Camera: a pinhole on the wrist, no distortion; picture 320 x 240 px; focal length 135.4 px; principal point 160.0 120.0 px. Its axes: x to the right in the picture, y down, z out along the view. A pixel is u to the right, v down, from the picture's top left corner.
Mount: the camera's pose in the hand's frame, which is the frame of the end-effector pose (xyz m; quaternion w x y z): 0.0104 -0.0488 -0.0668 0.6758 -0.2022 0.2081 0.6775
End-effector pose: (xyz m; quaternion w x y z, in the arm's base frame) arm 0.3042 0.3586 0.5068 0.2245 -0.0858 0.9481 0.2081
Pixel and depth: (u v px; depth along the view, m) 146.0 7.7 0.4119
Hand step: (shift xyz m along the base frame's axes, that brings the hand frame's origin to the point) -0.2356 0.2336 -0.3533
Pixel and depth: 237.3 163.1 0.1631
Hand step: 0.0124 0.1176 0.0470
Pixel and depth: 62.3 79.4 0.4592
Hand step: 0.0766 0.1427 -0.4999
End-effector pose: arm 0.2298 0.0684 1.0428 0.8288 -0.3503 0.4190 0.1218
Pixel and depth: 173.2 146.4 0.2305
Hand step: -0.0002 0.1510 0.0244
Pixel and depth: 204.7 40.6 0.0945
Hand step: 0.0227 0.0113 -0.0683
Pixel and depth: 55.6 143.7 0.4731
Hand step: 0.3255 0.3031 0.3090
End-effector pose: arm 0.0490 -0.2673 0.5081 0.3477 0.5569 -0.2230 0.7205
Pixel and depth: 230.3 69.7 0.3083
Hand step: -0.1444 -0.2070 0.1658
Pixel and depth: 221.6 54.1 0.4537
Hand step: -0.1875 -0.3253 0.3027
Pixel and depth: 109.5 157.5 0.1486
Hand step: 0.0702 -0.0616 -0.0043
